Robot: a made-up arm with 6 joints. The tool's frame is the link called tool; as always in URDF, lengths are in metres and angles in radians.
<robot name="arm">
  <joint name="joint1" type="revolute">
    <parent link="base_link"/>
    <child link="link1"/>
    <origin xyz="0 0 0.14" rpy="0 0 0"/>
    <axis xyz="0 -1 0"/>
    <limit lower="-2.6" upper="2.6"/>
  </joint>
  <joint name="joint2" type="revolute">
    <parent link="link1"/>
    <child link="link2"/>
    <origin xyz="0.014 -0.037 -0.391" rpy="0 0 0"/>
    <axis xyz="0 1 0"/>
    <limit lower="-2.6" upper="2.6"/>
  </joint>
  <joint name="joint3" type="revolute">
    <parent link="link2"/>
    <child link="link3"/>
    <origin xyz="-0.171 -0.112 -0.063" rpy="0 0 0"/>
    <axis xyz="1 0 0"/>
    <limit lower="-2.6" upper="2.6"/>
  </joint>
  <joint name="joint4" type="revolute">
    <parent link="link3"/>
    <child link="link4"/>
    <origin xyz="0.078 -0.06 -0.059" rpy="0 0 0"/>
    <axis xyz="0 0 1"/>
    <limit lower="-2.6" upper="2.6"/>
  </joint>
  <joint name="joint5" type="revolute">
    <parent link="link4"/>
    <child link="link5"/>
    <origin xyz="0.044 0.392 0.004" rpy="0 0 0"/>
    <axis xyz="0 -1 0"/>
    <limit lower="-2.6" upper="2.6"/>
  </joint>
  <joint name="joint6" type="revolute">
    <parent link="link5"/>
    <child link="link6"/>
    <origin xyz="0.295 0.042 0.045" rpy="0 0 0"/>
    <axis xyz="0 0 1"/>
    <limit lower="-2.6" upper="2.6"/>
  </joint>
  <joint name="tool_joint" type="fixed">
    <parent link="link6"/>
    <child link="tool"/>
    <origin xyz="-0.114 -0.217 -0.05" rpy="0 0 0"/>
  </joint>
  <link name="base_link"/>
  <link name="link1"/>
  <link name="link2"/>
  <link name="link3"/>
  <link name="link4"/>
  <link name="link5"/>
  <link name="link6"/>
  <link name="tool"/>
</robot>
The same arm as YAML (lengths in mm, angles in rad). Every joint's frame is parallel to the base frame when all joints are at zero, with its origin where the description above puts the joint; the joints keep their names.
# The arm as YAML. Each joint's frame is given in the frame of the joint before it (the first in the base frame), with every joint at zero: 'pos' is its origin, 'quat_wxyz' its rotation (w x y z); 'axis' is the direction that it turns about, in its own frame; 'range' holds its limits. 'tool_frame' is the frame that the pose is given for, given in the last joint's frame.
length_unit: mm
angle_unit: rad
joints:
  - joint: joint1
    pos: [0.0, 0.0, 140.0]
    quat_wxyz: [1.0, 0.0, 0.0, 0.0]
    axis: [0.0, -1.0, 0.0]
    range: [-2.6, 2.6]
  - joint: joint2
    pos: [14.0, -37.0, -391.0]
    quat_wxyz: [1.0, 0.0, 0.0, 0.0]
    axis: [0.0, 1.0, 0.0]
    range: [-2.6, 2.6]
  - joint: joint3
    pos: [-171.0, -112.0, -63.0]
    quat_wxyz: [1.0, 0.0, 0.0, 0.0]
    axis: [1.0, 0.0, 0.0]
    range: [-2.6, 2.6]
  - joint: joint4
    pos: [78.0, -60.0, -59.0]
    quat_wxyz: [1.0, 0.0, 0.0, 0.0]
    axis: [0.0, 0.0, 1.0]
    range: [-2.6, 2.6]
  - joint: joint5
    pos: [44.0, 392.0, 4.0]
    quat_wxyz: [1.0, 0.0, 0.0, 0.0]
    axis: [0.0, -1.0, 0.0]
    range: [-2.6, 2.6]
  - joint: joint6
    pos: [295.0, 42.0, 45.0]
    quat_wxyz: [1.0, 0.0, 0.0, 0.0]
    axis: [0.0, 0.0, 1.0]
    range: [-2.6, 2.6]
tool_frame:
  pos: [-114.0, -217.0, -50.0]
  quat_wxyz: [1.0, 0.0, 0.0, 0.0]

